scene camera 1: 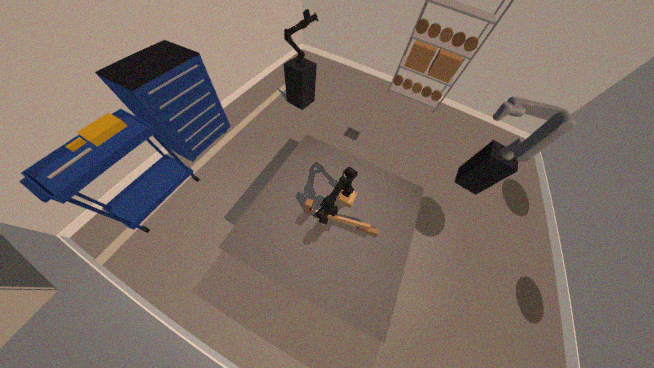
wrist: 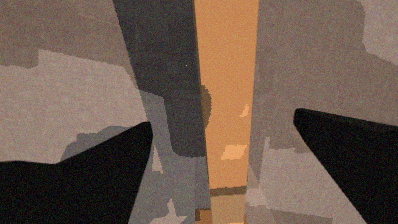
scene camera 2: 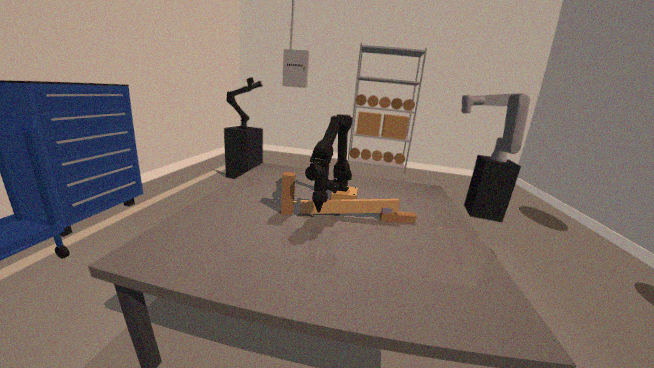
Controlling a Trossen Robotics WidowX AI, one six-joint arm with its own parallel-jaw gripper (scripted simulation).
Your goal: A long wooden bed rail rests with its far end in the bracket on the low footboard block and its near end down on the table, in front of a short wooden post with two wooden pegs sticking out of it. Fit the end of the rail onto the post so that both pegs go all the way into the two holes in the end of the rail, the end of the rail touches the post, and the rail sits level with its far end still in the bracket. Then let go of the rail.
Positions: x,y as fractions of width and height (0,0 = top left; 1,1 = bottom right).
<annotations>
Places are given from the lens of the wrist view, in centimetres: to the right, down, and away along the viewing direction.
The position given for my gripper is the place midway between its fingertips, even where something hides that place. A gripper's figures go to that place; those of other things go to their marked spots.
my gripper (wrist: 0.56,0.55): 2, 1, 11
wooden rail (wrist: 0.57,0.20): 1, -2, 5
</annotations>
